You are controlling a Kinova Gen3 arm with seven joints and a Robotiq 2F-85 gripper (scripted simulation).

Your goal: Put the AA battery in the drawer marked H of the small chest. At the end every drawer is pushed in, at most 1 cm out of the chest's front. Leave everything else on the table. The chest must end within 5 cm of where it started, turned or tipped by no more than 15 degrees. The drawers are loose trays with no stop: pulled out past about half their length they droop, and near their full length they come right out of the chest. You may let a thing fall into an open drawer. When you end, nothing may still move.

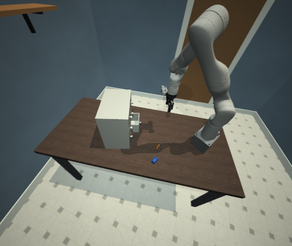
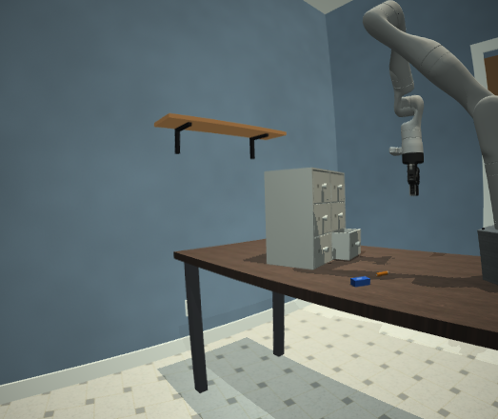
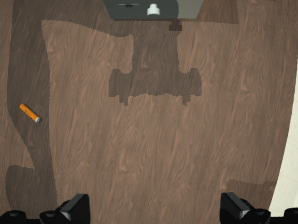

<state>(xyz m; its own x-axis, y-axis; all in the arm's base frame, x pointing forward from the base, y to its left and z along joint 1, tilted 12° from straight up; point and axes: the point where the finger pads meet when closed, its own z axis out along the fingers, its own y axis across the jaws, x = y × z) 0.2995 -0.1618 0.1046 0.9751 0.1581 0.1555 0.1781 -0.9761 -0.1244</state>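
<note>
My hand is 30 cm short of the drawer marked H, 21 cm above it and 5 cm to the right of it. Also, from my hand: blue block (33 cm to the left, 23 cm below, 3 cm ahead); orange AA battery (23 cm below, 22 cm to the left, 3 cm ahead).
</note>
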